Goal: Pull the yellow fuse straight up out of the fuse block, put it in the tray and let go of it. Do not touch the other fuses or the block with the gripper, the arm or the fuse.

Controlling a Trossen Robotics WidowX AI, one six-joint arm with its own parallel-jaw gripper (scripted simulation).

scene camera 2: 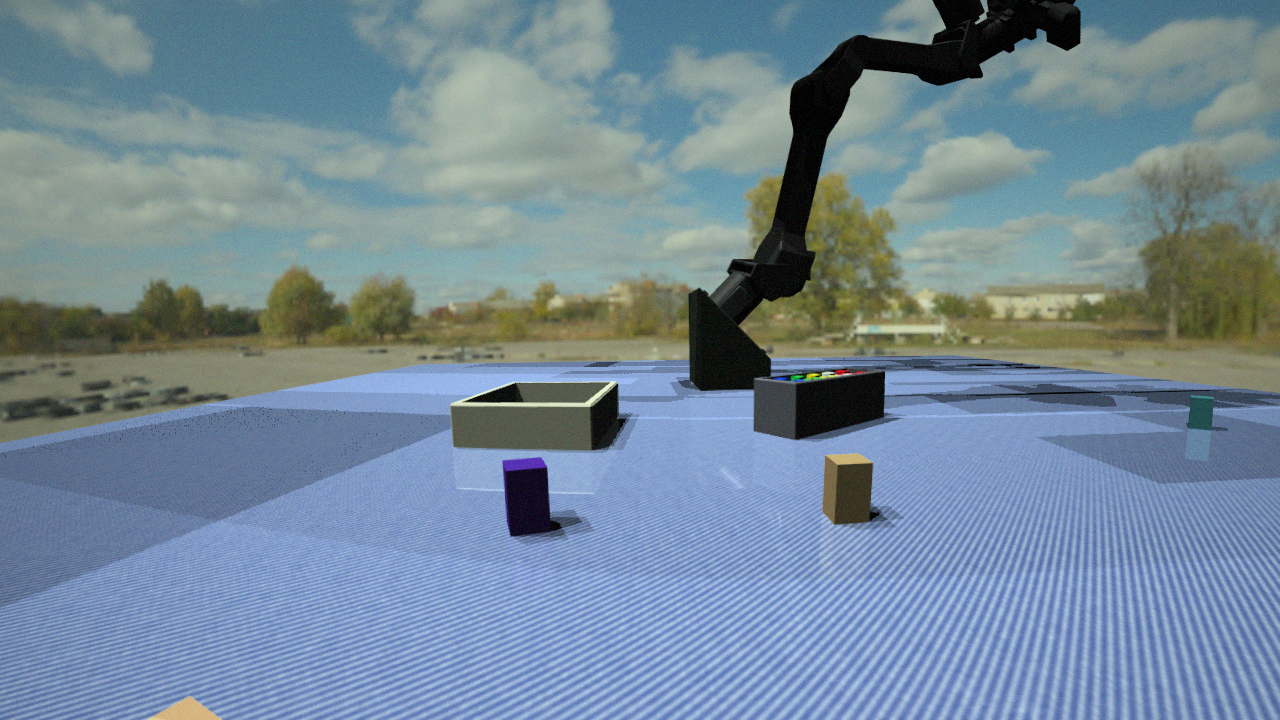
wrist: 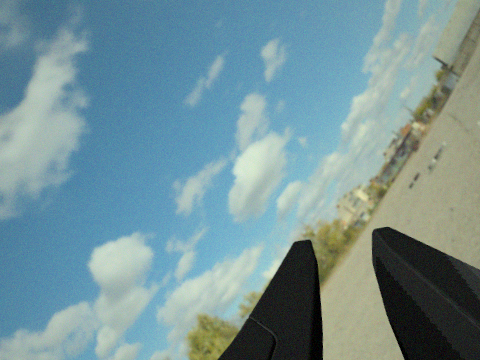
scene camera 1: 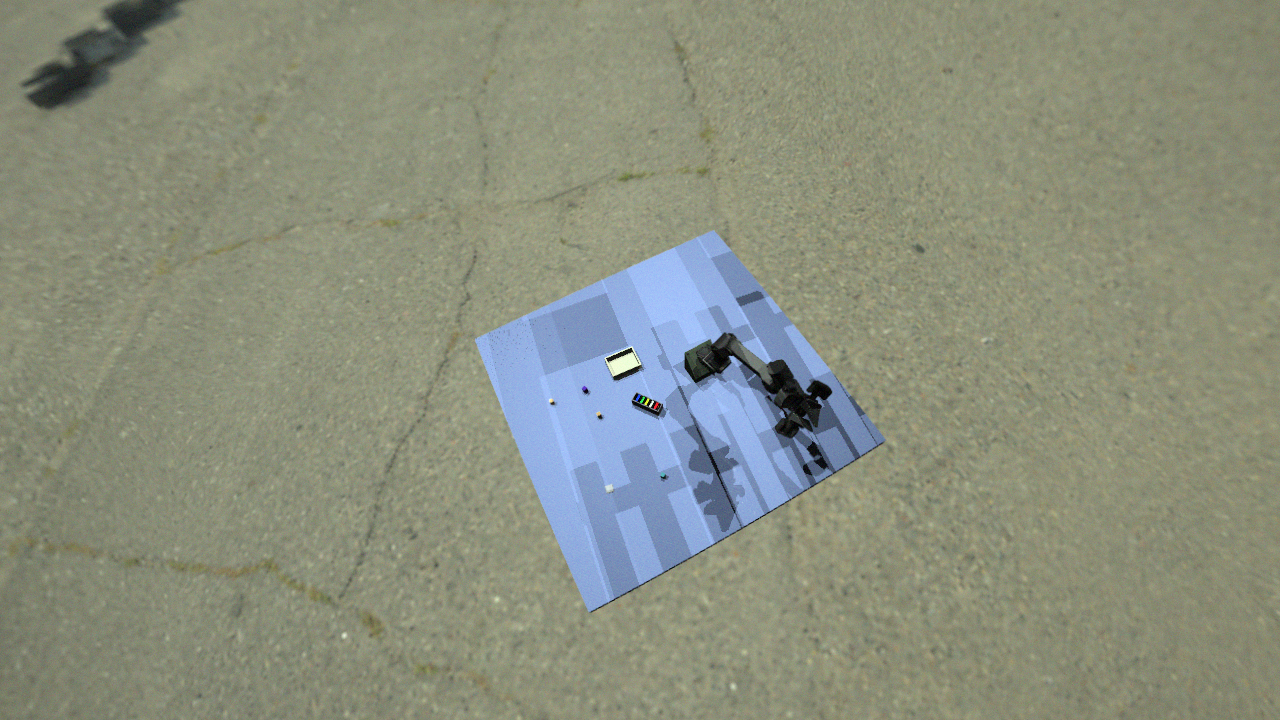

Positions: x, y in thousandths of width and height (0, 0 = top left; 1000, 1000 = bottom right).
Labels:
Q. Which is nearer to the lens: the tan block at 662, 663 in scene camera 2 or the teal block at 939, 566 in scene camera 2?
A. The tan block.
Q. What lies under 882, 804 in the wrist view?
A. My gripper.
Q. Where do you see a tray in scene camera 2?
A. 407, 577

